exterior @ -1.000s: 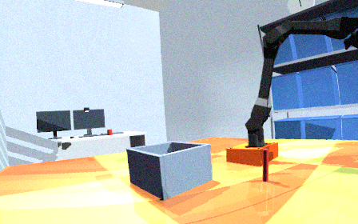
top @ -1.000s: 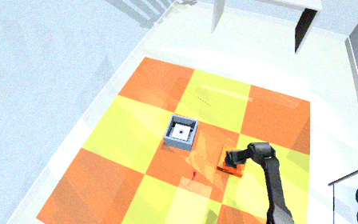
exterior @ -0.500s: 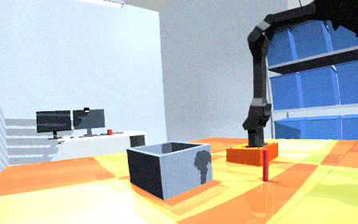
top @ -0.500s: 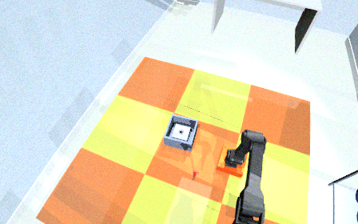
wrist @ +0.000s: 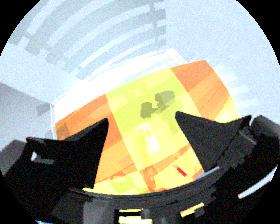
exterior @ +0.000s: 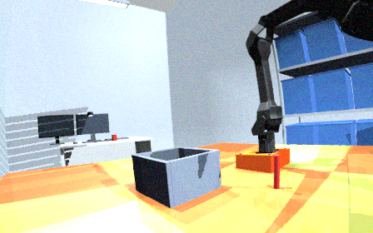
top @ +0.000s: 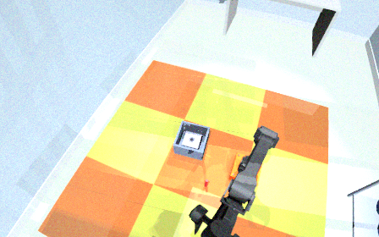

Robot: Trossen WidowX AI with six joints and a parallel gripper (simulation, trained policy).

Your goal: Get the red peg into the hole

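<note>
Now: the red peg 28 cm to the right of my gripper tip, 24 cm below it and 4 cm ahead of it. The rest, counted from my gripper tip: grey box (50 cm to the right, 25 cm below, 17 cm ahead).
</note>
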